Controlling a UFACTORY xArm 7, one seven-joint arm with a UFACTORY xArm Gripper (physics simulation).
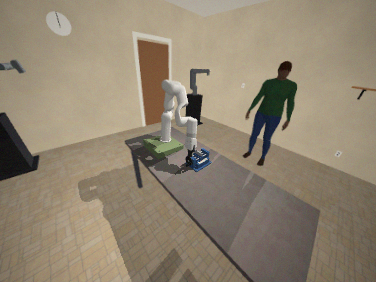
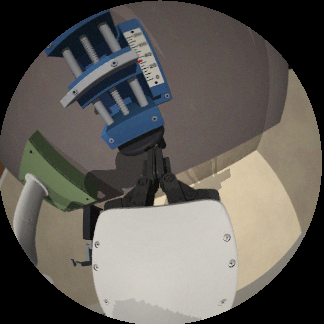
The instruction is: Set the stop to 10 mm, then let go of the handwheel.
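Seen in the pictures: gripper, between the fingertips: (image 1: 189,156) (image 2: 156,156); arm's base, origin of its link: (image 1: 165,139) (image 2: 36,184).
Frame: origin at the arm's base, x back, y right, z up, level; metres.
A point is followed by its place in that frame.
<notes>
The blue stop device (image 1: 201,161) {z -0.002, x -0.499, y -0.042 m} (image 2: 132,122) {z 0.042, x -0.448, y 0.018 m} stands on the table, with a grey stop bar (image 2: 100,75) {z 0.064, x -0.448, y -0.050 m} across its rods and screw. The red pointer (image 2: 140,61) {z -0.001, x -0.492, y -0.054 m} is between the 20 and 40 marks of the white scale (image 2: 155,72) {z -0.003, x -0.505, y -0.027 m}, nearer 40. The black handwheel (image 2: 140,143) {z 0.049, x -0.444, y 0.048 m} is on the device's end face, partly hidden by the fingers; its handle is hard to tell apart from them. My gripper (image 1: 190,154) {z 0.071, x -0.458, y 0.062 m} (image 2: 156,156) {z 0.071, x -0.458, y 0.062 m} is shut, with nothing between its fingers. Its tips are right at the handwheel's rim; whether they touch it is unclear.
The green base block (image 1: 162,146) {z 0.004, x -0.104, y 0.102 m} (image 2: 55,175) {z -0.002, x -0.163, y 0.034 m} under the arm stands on the grey table (image 1: 225,200) {z -0.058, x -0.843, y 0.077 m} (image 2: 215,90) {z -0.058, x -0.652, y 0.050 m}, beside the device. A person (image 1: 272,105) stands on the floor beyond the table's far side. A grey arm on a black pedestal (image 1: 194,107) stands behind.
</notes>
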